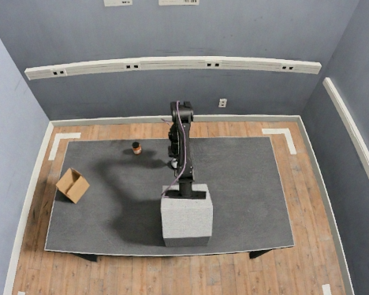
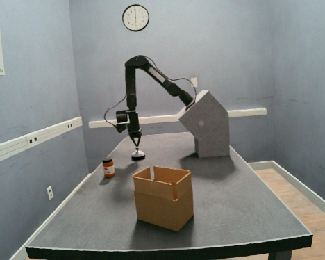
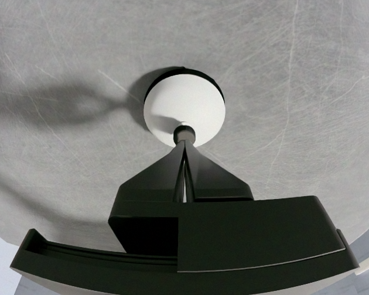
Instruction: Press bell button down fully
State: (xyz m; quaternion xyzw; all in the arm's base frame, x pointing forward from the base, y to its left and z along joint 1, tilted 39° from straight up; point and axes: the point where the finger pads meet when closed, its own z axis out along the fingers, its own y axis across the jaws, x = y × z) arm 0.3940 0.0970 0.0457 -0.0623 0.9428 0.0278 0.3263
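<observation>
Right now my hand is 3 cm above the dark button. Also, from my hand: paprika jar 5 cm ahead, 29 cm to the left, 4 cm below; then bell 4 cm below.
</observation>
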